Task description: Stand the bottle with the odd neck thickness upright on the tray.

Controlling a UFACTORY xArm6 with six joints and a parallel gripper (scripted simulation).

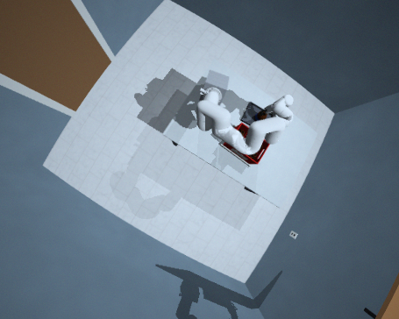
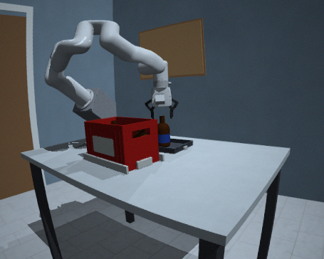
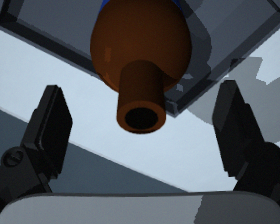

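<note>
My hand is 140 mm above the dark tray. From my hand the other things lie so: glass bottle (120 mm behind, 230 mm to the right, 70 mm below); red crate (40 mm behind, 290 mm to the right, 70 mm below).
</note>
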